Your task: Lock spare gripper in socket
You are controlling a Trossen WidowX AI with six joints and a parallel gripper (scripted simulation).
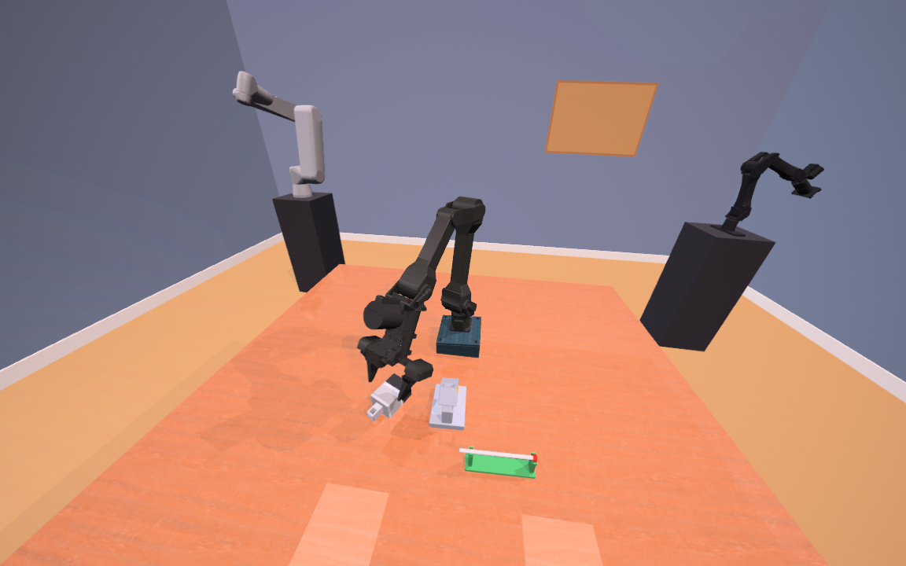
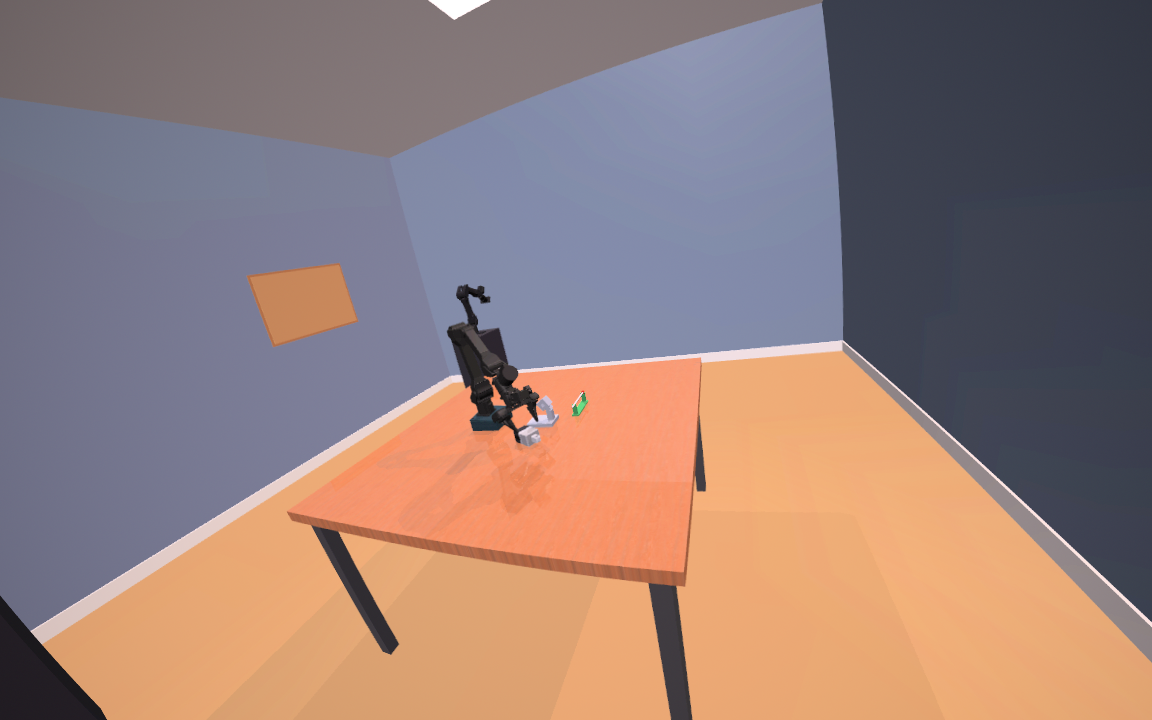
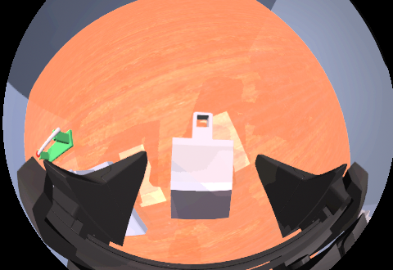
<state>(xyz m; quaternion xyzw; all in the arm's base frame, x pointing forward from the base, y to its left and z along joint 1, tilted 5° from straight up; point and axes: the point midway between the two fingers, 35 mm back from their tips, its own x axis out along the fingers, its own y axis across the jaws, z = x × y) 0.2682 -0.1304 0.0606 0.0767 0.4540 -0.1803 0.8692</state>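
The spare gripper is 40 mm below my gripper tip and 10 mm behind it. Round my gripper tip: mount: 150 mm to the left, 10 mm below, 10 mm behind; then green stand: 270 mm to the left, 90 mm ahead, 40 mm below.
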